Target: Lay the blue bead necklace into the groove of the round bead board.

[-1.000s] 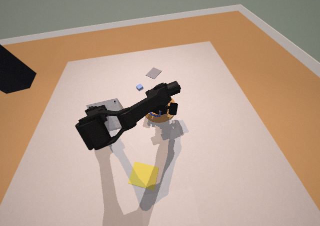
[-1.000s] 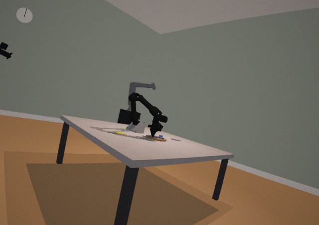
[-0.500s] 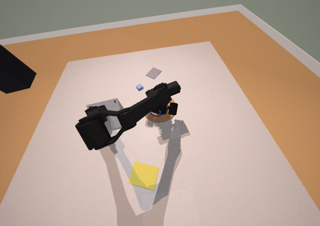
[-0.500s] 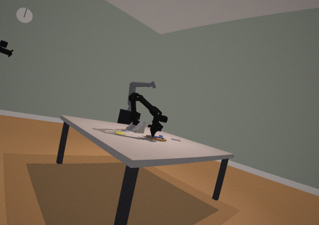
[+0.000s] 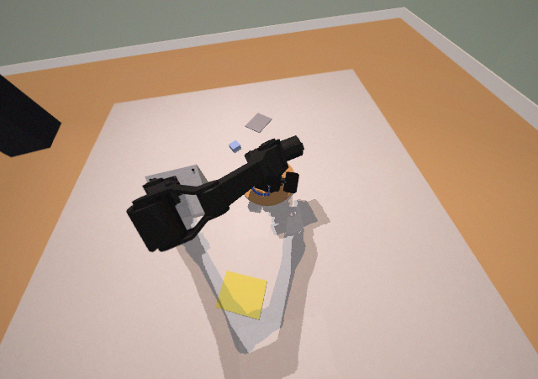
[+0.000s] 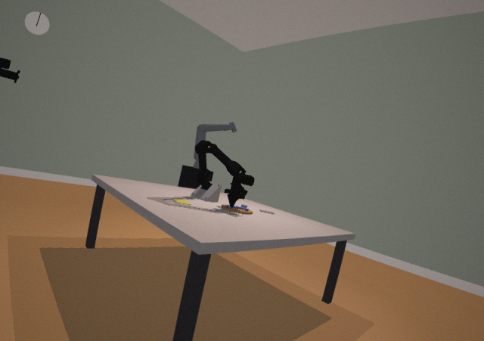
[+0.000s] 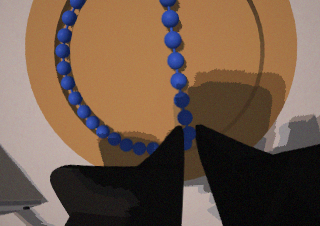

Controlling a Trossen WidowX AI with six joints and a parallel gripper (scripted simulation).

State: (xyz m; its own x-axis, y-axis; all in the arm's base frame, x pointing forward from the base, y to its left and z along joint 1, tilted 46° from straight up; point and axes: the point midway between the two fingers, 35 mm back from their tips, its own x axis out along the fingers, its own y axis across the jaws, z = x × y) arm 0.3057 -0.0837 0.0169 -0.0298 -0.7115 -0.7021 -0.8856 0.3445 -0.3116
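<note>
Right now my gripper tip is 1 cm short of the round bead board, 5 cm to the right of it and 1 cm above it. Also, from my gripper tip: yellow square patch: 15 cm behind, 27 cm to the right, 1 cm below; then flat grey tile: 5 cm ahead, 36 cm to the left, 1 cm below; then light blue cube: 8 cm behind, 25 cm to the left, 1 cm below.
</note>
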